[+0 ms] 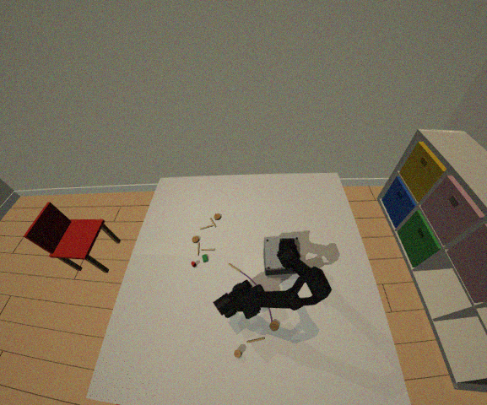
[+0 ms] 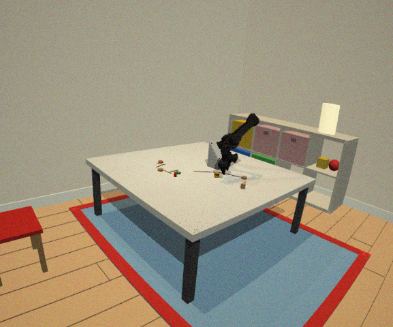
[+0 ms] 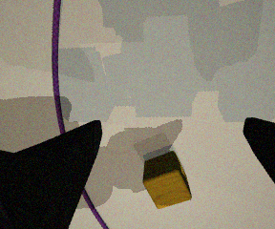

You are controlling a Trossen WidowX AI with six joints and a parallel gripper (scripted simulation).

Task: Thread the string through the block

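Now: gripper tip 6 cm to the left of the yellow-brown wooden block, 3 cm short of it and 3 cm above it. From my gripper tip the other things lie so: wooden cylinder 19 cm to the left, 4 cm ahead, 3 cm below; then round wooden button 12 cm behind, 8 cm to the left, 4 cm below; then green cube 25 cm to the right, 22 cm ahead, 4 cm below.
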